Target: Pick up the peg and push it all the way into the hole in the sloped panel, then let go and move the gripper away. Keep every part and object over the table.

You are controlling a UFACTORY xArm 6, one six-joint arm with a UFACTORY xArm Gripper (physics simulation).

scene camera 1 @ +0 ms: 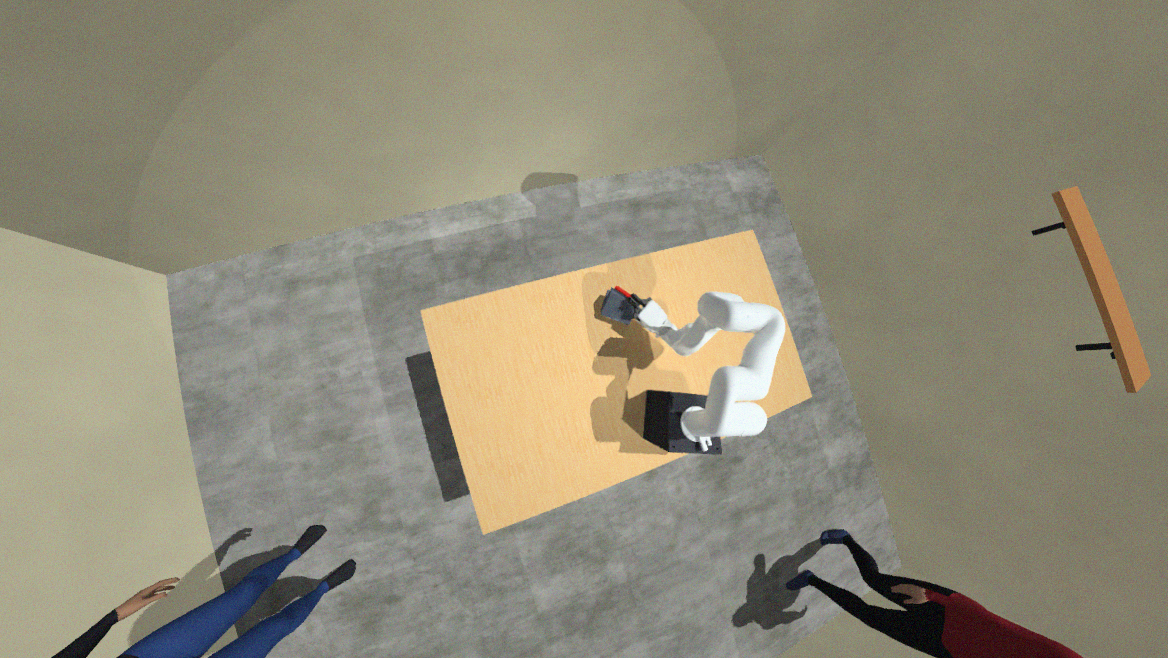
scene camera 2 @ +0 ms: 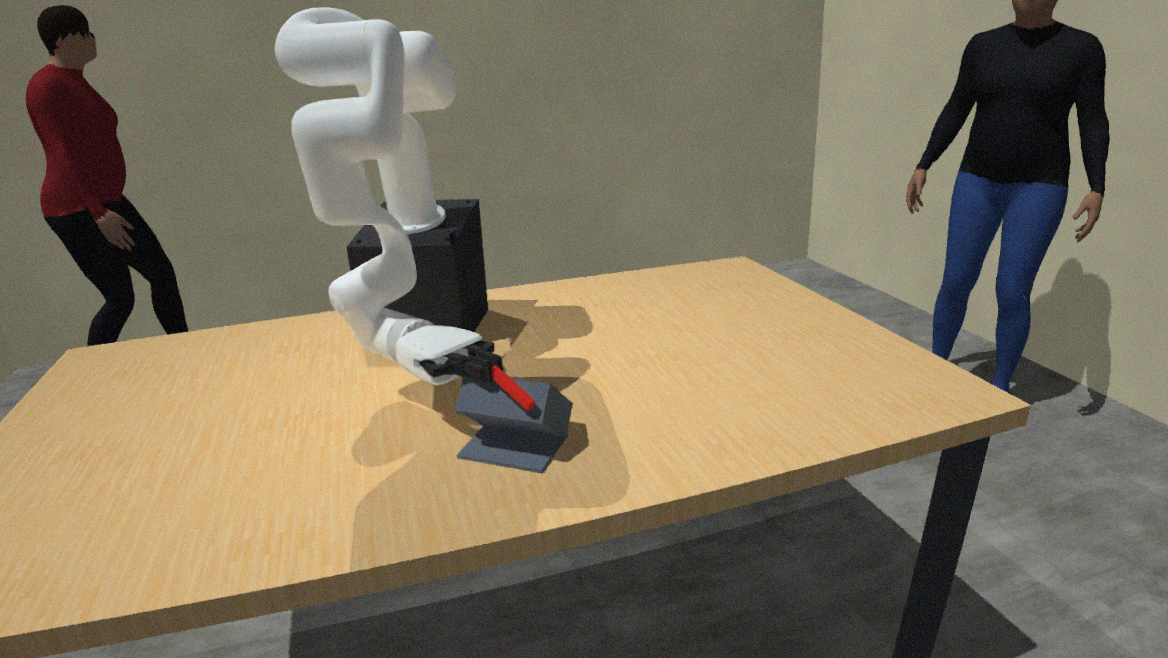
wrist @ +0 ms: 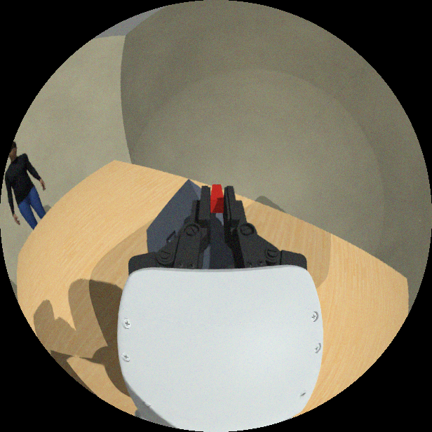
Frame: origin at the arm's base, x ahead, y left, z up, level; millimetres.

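Seen in the pictures: gripper, fingertip midpoint: (scene camera 1: 630,296) (scene camera 2: 495,369); arm's base, link origin: (scene camera 1: 695,424) (scene camera 2: 414,220).
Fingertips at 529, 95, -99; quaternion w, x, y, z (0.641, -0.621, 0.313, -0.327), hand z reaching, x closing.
Observation:
Offsets run from my fingertips to a thing's middle, as dx, dy, dz. "*": to the spot under its first point. Level surfaces: height alone.
The red peg {+24, +17, -17} (scene camera 1: 622,291) (scene camera 2: 514,388) (wrist: 216,199) is held at one end and slants down over the dark blue-grey sloped panel {-18, +23, -73} (scene camera 1: 614,307) (scene camera 2: 498,403) (wrist: 172,212). My gripper (scene camera 1: 635,300) (scene camera 2: 494,367) (wrist: 216,198) is shut on the peg, with a finger on each side of it, above the panel's edge. In the second scene view the peg's free end is over the panel's right part, with a small dark spot by its tip. A small dark outline shows on the panel in the wrist view. Whether the tip touches the panel or is at the hole, I cannot tell.
The panel's block stands on a thin base plate {* +29, +7, -123} (scene camera 2: 510,457) on the wooden table {dz -129} (scene camera 1: 523,392) (scene camera 2: 735,359) (wrist: 360,280). The arm's black pedestal (scene camera 1: 666,416) (scene camera 2: 457,277) stands at the table's far side in the second scene view. Two people stand beyond the table.

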